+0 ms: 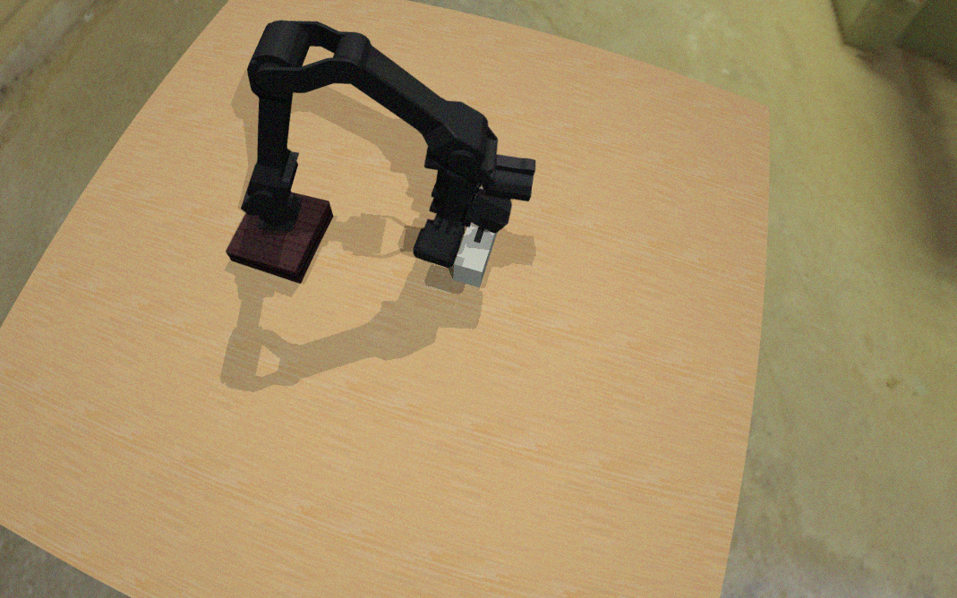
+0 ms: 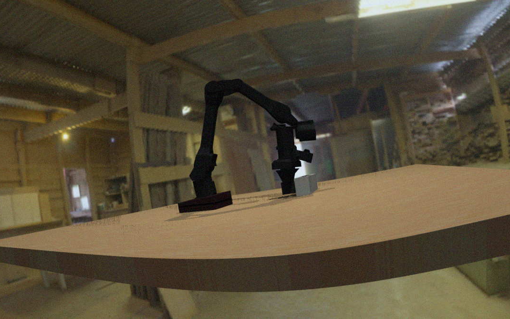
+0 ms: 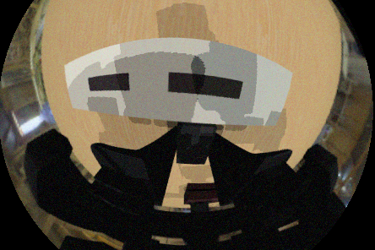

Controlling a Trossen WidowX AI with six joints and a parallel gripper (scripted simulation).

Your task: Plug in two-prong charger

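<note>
The black two-prong charger is 20 mm ahead of my gripper tip and 10 mm above it.
</note>
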